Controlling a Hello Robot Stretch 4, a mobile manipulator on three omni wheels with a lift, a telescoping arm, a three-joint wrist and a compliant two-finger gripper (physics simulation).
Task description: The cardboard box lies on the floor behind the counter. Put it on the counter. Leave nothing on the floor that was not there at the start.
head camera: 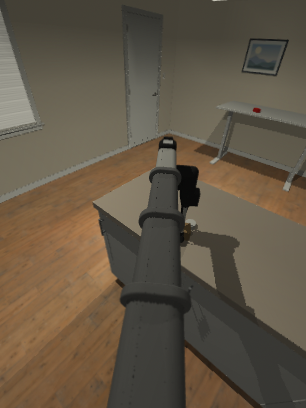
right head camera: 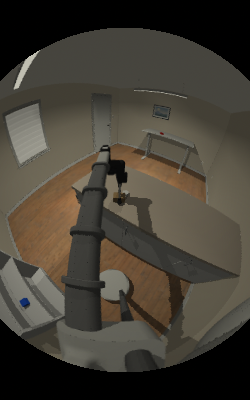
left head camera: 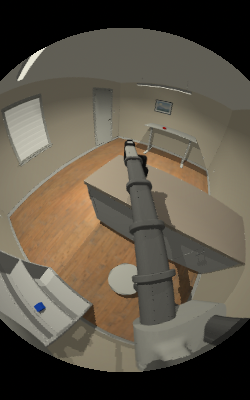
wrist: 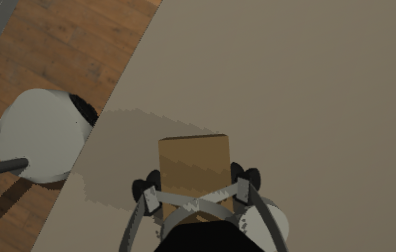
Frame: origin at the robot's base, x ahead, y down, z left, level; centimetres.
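Seen in the pictures: gripper, between the fingertips: (right head camera: 118, 199) (wrist: 194, 180); robot's base, origin of its link: (right head camera: 112, 283) (left head camera: 124, 278).
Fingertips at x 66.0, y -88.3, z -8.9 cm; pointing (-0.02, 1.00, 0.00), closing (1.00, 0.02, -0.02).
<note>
Offsets run from my fingertips to a thing's top centre. Level surfaces: height alone.
The brown cardboard box {dx +0.3, dy -4.9, dz +0.2 cm} (head camera: 187, 229) (right head camera: 116, 195) (wrist: 195, 157) is over the counter {dy +0.1 cm} (head camera: 275, 255) (left head camera: 200, 210) (right head camera: 185, 215) (wrist: 315, 100), near its left end and close to the long edge on the robot's side. My gripper (wrist: 194, 180) is shut on the box, with a finger pad at each side of it. The box sits slightly turned between the pads in the wrist view. Its underside is hidden, so I cannot tell whether it touches the counter top. The arm hides the box in the left head view.
A white round object {dx +6.2, dy -2.3, dz -5.0 cm} (head camera: 191, 223) (wrist: 267, 225) stands on the counter right beside the gripper's right finger. The robot's round base (left head camera: 121, 279) (wrist: 42, 132) is on the floor beside the counter. A blue block {dx -99.4, dy +19.0, dz +84.5 cm} (left head camera: 39, 307) lies on a white unit. A red object (head camera: 256, 110) lies on the far table.
</note>
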